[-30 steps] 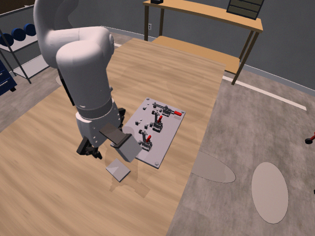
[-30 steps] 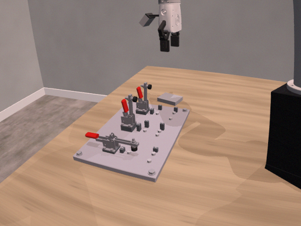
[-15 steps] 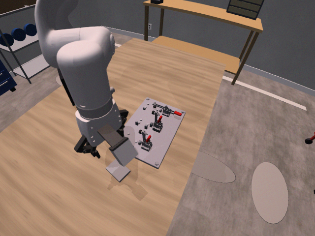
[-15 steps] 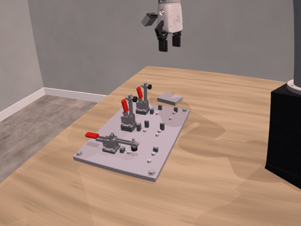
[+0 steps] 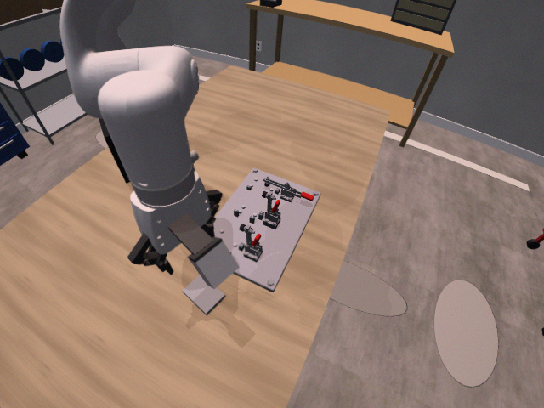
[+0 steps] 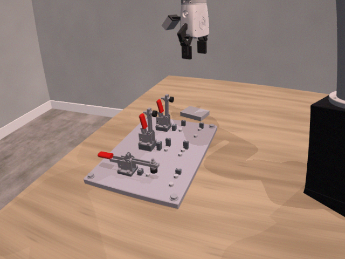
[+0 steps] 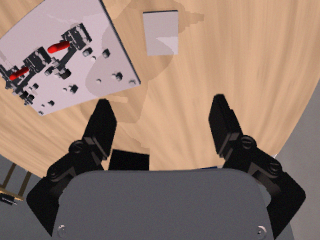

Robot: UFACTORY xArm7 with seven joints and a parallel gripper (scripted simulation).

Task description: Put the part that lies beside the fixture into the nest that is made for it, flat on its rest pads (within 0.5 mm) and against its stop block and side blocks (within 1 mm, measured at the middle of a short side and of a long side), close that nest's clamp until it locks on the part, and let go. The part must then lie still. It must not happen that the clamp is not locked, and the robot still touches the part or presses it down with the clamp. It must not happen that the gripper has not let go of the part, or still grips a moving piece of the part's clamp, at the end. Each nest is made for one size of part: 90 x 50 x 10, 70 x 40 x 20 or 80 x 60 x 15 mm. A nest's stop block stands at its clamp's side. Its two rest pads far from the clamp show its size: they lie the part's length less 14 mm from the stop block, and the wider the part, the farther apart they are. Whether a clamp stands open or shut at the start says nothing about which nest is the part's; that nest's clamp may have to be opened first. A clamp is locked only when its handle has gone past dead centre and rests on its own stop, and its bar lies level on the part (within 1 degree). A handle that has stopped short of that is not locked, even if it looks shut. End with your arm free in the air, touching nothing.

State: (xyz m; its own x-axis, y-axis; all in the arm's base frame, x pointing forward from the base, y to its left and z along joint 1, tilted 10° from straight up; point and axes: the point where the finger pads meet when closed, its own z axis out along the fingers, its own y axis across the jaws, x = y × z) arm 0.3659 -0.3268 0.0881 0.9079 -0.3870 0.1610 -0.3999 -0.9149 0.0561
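The grey part is 21 cm below my hand. The rest, counted from my hand: grey fixture plate (25 cm to the left, 21 cm below, 7 cm ahead); clamp (24 cm to the left, 15 cm below, 9 cm ahead).
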